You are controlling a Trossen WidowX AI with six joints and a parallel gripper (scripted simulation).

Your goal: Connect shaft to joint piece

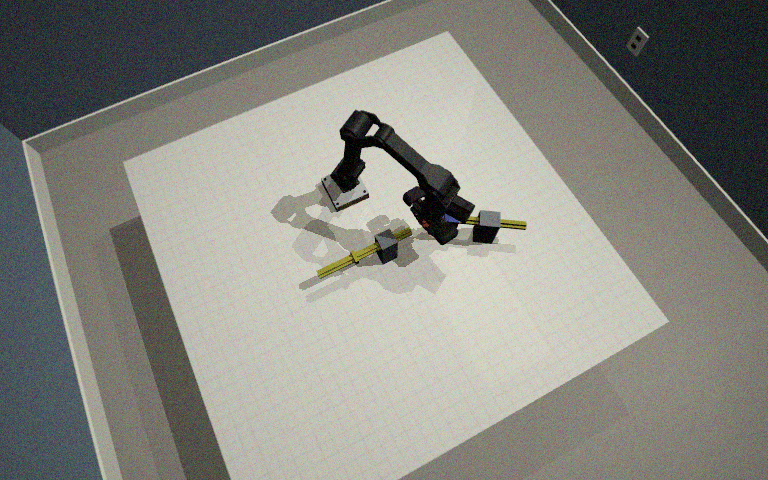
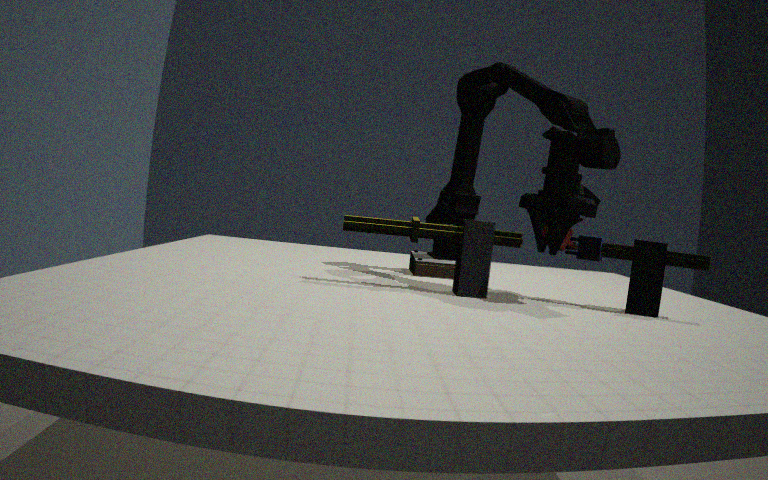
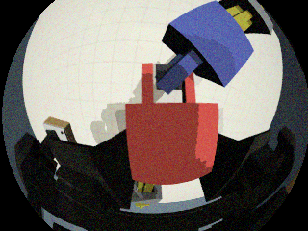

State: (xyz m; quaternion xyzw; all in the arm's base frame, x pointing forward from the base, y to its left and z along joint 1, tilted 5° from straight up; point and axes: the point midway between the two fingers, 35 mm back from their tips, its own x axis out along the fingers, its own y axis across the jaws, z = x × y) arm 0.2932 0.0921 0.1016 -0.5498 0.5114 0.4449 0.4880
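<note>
Now: the red joint piece 30 mm above my gripper tip and 20 mm to the left of it.
</note>
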